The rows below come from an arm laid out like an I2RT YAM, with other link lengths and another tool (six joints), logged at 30 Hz.
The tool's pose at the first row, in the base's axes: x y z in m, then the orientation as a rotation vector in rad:
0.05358 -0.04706 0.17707 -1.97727 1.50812 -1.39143
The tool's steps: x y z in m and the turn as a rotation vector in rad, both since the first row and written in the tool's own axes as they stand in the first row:
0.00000 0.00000 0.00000 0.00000 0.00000 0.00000
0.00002 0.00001 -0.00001 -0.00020 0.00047 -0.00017
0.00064 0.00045 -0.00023 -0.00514 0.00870 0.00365
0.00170 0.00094 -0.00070 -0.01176 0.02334 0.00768
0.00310 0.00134 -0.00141 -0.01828 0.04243 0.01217
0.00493 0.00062 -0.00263 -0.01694 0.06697 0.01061
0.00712 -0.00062 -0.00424 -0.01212 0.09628 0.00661
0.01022 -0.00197 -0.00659 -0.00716 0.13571 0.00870
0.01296 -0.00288 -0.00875 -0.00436 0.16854 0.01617
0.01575 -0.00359 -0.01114 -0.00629 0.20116 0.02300
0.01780 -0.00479 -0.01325 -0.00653 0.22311 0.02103
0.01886 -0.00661 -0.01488 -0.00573 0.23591 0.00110
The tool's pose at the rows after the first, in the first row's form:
0.05358 -0.04706 0.17707 -1.97727 1.50812 -1.39143
0.05357 -0.04708 0.17708 -1.97737 1.50839 -1.39196
0.05312 -0.04772 0.17719 -1.97301 1.51980 -1.39785
0.05244 -0.04869 0.17762 -1.96669 1.53580 -1.41047
0.05161 -0.04984 0.17840 -1.95777 1.55397 -1.42827
0.05100 -0.05075 0.18044 -1.94789 1.56183 -1.45890
0.05037 -0.05163 0.18323 -1.93596 1.56608 -1.49796
0.04919 -0.05302 0.18692 -1.91229 1.57880 -1.54659
0.04791 -0.05434 0.19002 -1.88668 1.59492 -1.58388
0.04633 -0.05572 0.19312 -1.86396 1.61505 -1.61891
0.04527 -0.05634 0.19605 -1.85456 1.62224 -1.64591
0.04498 -0.05601 0.19868 -1.86810 1.61060 -1.67068

